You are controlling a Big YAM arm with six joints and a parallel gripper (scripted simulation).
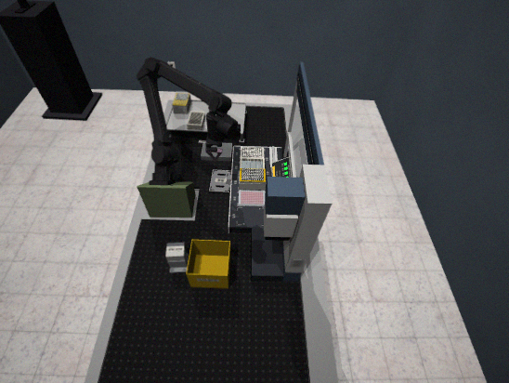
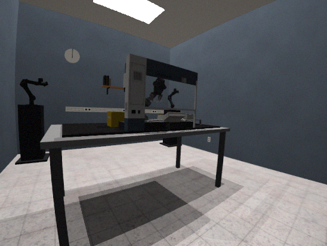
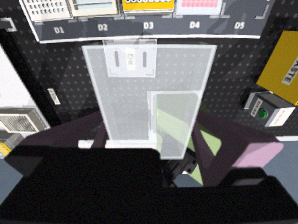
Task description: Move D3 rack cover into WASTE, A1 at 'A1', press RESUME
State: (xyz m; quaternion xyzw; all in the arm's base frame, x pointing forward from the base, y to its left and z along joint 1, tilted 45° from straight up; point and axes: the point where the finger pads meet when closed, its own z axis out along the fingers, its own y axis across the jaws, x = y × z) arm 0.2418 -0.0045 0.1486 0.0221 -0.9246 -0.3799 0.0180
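Right now my hand is 44 cm to the left of the yellow waste bin, 22 cm above it and 2 cm short of it. Also, from my hand: clear cover (1 cm above); yellow-framed tip rack (17 cm ahead, 16 cm below, 1 cm to the left); pink plate (20 cm below, 17 cm ahead, 9 cm to the right).
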